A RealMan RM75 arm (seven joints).
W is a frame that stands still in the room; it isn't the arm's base.
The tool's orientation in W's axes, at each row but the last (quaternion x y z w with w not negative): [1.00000, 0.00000, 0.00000, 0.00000]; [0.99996, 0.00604, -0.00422, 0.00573]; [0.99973, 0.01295, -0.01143, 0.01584]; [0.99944, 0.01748, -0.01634, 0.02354]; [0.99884, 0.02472, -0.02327, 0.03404]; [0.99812, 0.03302, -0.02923, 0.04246]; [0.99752, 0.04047, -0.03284, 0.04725]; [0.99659, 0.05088, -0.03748, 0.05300]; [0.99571, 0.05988, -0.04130, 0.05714]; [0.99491, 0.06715, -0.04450, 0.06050]
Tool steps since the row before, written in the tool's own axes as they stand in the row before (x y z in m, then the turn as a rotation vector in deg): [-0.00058, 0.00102, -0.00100, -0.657, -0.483, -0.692]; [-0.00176, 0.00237, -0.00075, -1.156, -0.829, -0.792]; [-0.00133, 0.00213, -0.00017, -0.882, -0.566, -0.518]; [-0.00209, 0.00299, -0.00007, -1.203, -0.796, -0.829]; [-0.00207, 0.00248, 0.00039, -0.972, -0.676, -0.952]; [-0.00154, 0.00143, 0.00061, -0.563, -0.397, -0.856]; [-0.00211, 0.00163, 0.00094, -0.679, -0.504, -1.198]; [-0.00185, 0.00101, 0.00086, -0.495, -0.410, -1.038]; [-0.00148, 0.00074, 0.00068, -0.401, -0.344, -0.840]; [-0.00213, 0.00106, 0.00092, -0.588, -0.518, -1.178]
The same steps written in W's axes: [-0.00058, -0.00102, 0.00100, -0.657, 0.483, 0.692]; [-0.00172, -0.00238, 0.00079, -1.159, 0.824, 0.792]; [-0.00127, -0.00216, 0.00027, -0.885, 0.560, 0.520]; [-0.00198, -0.00305, 0.00028, -1.204, 0.793, 0.831]; [-0.00196, -0.00260, -0.00012, -0.962, 0.693, 0.950]; [-0.00147, -0.00157, -0.00039, -0.540, 0.433, 0.853]; [-0.00202, -0.00187, -0.00064, -0.644, 0.563, 1.191]; [-0.00179, -0.00127, -0.00060, -0.462, 0.471, 1.027]; [-0.00142, -0.00098, -0.00046, -0.376, 0.393, 0.830]; [-0.00203, -0.00143, -0.00058, -0.558, 0.583, 1.162]
